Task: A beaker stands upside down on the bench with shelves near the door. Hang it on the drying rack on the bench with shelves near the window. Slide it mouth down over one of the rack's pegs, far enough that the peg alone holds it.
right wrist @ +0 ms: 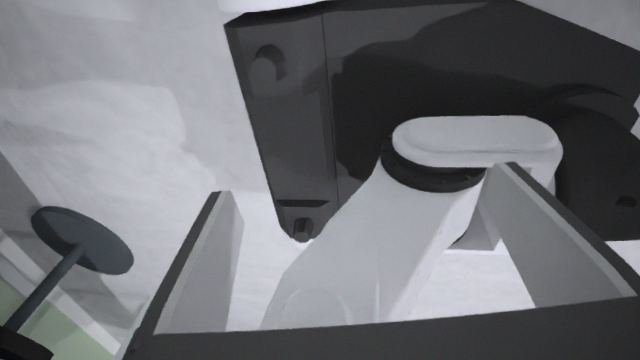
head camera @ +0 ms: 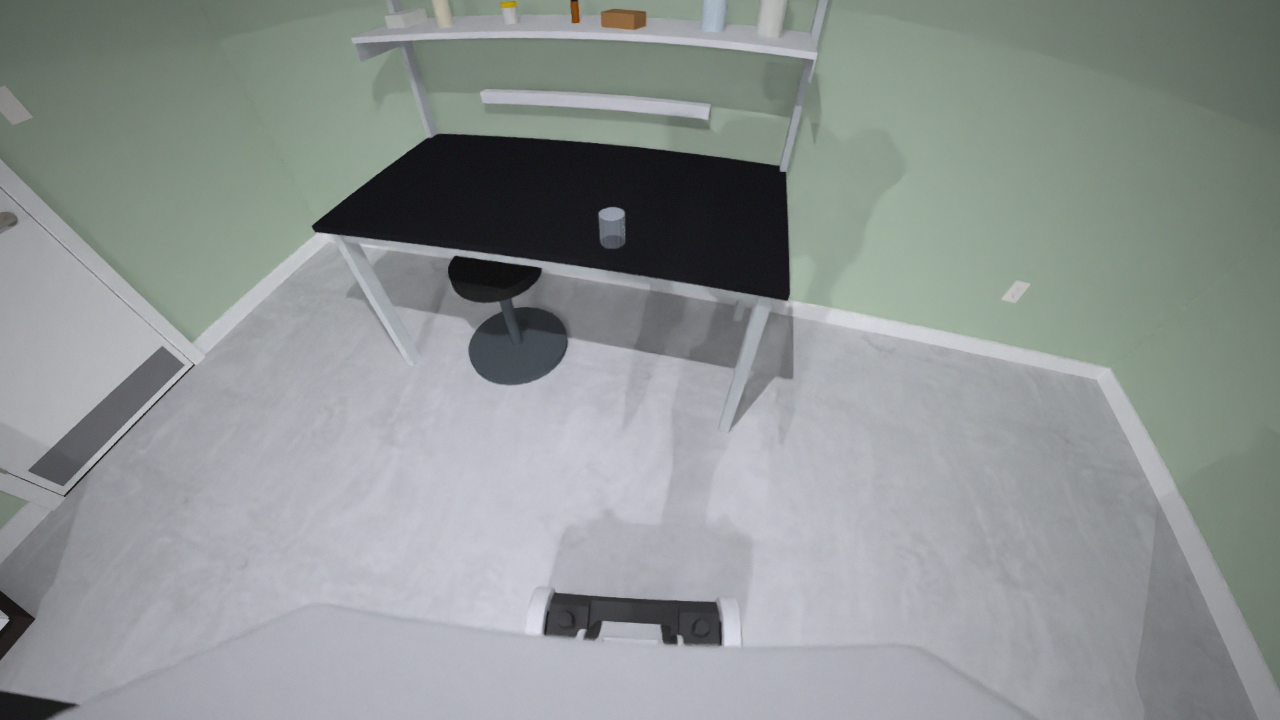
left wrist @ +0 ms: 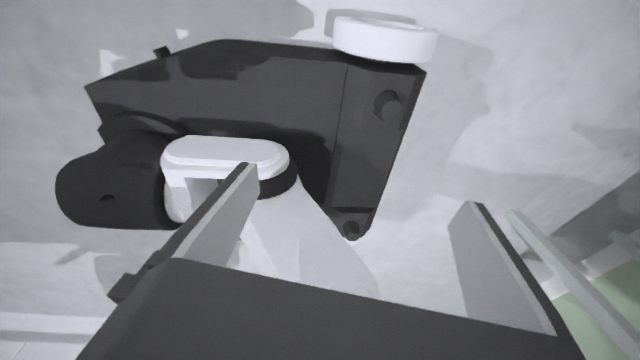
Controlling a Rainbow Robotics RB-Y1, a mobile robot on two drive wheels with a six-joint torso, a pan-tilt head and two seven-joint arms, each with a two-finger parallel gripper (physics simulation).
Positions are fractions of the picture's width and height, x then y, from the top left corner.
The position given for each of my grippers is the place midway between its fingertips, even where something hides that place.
my left gripper: left wrist 0.55, 0.54; not seen in the right wrist view (out of frame)
my right gripper: right wrist 0.56, 0.54; not seen in the left wrist view (out of frame)
clear glass beaker: head camera 0.48, 0.30; not seen in the right wrist view (out of frame); not seen in the left wrist view (out of frame)
